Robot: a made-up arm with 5 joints. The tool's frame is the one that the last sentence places. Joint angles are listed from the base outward.
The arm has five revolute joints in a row. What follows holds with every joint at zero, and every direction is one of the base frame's.
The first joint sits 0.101 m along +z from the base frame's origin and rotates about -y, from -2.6 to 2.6 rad.
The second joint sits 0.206 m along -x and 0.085 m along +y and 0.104 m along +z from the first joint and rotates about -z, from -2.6 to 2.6 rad.
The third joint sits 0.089 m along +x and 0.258 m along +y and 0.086 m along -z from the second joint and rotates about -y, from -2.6 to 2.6 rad.
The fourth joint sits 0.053 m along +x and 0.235 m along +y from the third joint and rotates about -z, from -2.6 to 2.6 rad.
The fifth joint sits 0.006 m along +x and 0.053 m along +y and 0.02 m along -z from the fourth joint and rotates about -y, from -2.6 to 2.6 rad.
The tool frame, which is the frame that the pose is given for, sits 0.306 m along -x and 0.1 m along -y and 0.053 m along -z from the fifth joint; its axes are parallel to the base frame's.
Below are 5 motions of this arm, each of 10 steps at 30 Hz.
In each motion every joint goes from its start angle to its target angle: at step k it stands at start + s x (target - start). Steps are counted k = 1, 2, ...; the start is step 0. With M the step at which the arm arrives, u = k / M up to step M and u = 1 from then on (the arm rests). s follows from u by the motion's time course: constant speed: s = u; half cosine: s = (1 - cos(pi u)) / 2; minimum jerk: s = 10 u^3 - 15 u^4 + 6 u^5.
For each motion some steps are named. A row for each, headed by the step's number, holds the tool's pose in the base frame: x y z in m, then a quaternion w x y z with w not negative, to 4 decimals.
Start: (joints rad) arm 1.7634 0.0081 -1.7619 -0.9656 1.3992
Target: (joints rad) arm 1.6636 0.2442 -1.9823 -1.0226 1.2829
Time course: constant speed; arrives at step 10
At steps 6, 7, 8, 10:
6: 0.0084 0.5717 -0.2871 0.7092 0.3888 -0.4943 0.3187
7: -0.0060 0.5727 -0.2759 0.7128 0.4034 -0.4806 0.3133
8: -0.0200 0.5734 -0.2642 0.7160 0.4179 -0.4668 0.3080
10: -0.0470 0.5735 -0.2396 0.7205 0.4469 -0.4387 0.2978

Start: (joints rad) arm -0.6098 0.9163 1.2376 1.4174 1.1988
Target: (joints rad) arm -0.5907 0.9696 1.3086 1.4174 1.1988
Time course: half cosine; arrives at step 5
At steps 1, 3, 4, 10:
1: 0.3307 0.0971 -0.2362 0.1393 -0.4990 -0.6329 -0.5754
3: 0.3432 0.0739 -0.2239 0.1157 -0.4940 -0.6459 -0.5704
4: 0.3484 0.0636 -0.2180 0.1053 -0.4917 -0.6516 -0.5680
10: 0.3503 0.0597 -0.2158 0.1013 -0.4909 -0.6537 -0.5670

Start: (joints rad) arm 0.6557 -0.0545 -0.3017 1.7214 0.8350
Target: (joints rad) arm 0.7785 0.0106 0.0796 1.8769 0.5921
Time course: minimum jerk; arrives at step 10
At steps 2, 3, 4, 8, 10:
2: 0.0052 0.7485 -0.2250 0.5466 -0.1662 -0.3820 -0.7264
3: 0.0241 0.7559 -0.2109 0.5352 -0.1377 -0.3836 -0.7399
4: 0.0502 0.7660 -0.1879 0.5181 -0.0948 -0.3855 -0.7576
8: 0.1305 0.7964 -0.0726 0.4459 0.0895 -0.3893 -0.8010
10: 0.1354 0.7984 -0.0606 0.4389 0.1071 -0.3894 -0.8026

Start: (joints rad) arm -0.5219 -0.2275 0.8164 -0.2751 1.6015
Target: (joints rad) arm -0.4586 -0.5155 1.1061 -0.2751 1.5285
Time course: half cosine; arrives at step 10
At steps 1, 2, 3, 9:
1: 0.0254 0.6351 -0.0361 0.5552 0.1976 -0.7990 0.1200
2: 0.0204 0.6411 -0.0266 0.5451 0.2059 -0.8036 0.1214
3: 0.0121 0.6500 -0.0116 0.5292 0.2188 -0.8105 0.1233
9: -0.0623 0.6972 0.0956 0.4135 0.3062 -0.8481 0.1262

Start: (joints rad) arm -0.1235 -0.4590 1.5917 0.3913 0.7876
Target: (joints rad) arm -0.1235 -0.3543 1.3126 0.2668 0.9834
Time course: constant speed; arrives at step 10
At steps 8, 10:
8: -0.0598 0.6704 -0.0184 0.4717 0.1946 -0.8565 -0.0774
10: -0.0469 0.6607 -0.0260 0.4773 0.1768 -0.8580 -0.0685

